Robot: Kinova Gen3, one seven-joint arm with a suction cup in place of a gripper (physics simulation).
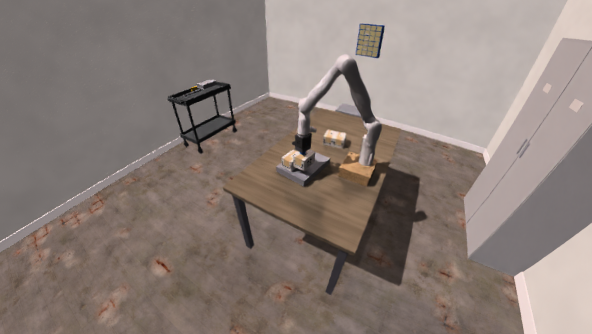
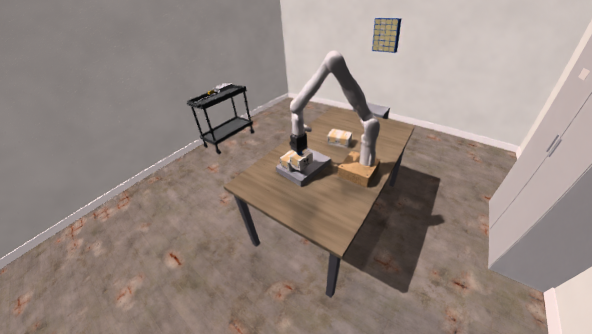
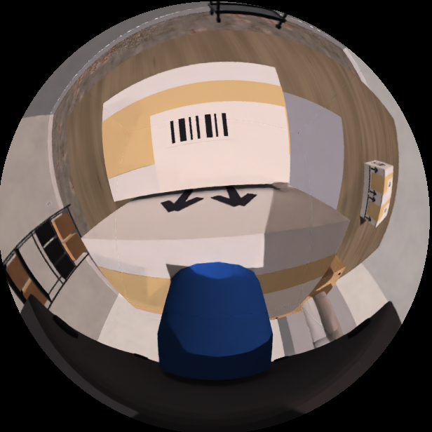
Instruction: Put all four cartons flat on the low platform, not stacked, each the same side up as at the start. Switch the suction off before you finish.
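Where they show: hand, its tool point: [image 1: 302,154] [image 2: 299,154]; arm's base, origin of its link: [image 1: 364,161] [image 2: 366,161].
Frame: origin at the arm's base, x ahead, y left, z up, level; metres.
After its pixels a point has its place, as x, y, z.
Note:
My suction cup [image 1: 303,152] [image 2: 300,152] [image 3: 215,310] is on the top of a white and tan carton [image 1: 304,161] {0.268, 0.357, 0.081} [image 2: 303,160] {0.264, 0.330, 0.074} [image 3: 150,220], which is level, at the low grey platform [image 1: 300,177] {0.274, 0.385, -0.036} [image 2: 300,177] {0.259, 0.371, -0.037} [image 3: 320,145]. Whether its underside touches the platform is hidden. Another carton [image 1: 288,159] {0.391, 0.366, 0.043} [image 2: 287,160] {0.380, 0.363, 0.039} [image 3: 215,150] lies flat on the platform close beside it; any gap between them is too small to tell. Two more cartons [image 1: 334,139] {0.331, -0.143, -0.013} [image 2: 339,137] {0.331, -0.159, -0.008} [image 3: 380,192] appear side by side on the table behind the platform.
The wooden table [image 1: 295,202] {0.190, 0.540, -0.084} [image 2: 295,202] {0.164, 0.518, -0.084} bears the platform and a wooden block [image 1: 356,171] {0.002, 0.132, -0.004} [image 2: 357,171] {-0.008, 0.123, -0.003} under the arm's base, right of the platform. A black cart [image 1: 210,129] [image 2: 229,130] stands beyond the table on the left, and a tall cabinet [image 1: 530,135] [image 2: 545,160] on the right.

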